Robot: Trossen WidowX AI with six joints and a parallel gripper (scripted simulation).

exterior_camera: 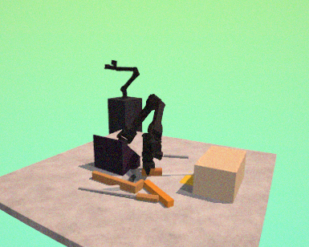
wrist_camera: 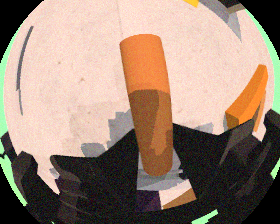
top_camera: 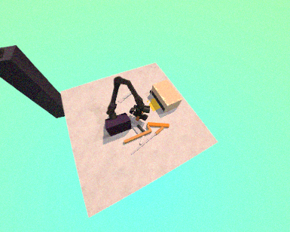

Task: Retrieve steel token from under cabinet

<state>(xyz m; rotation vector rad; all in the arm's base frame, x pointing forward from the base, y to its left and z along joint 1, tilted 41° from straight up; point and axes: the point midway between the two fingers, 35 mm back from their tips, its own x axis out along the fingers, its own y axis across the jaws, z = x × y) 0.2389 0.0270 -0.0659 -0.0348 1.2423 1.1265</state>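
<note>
Now: gripper tip 9 cm to the left of the dark-handled tool and 3 cm past it. The rest, counted from my gripper tip: orange bar (17 cm ahead, 13 cm to the right).
</note>
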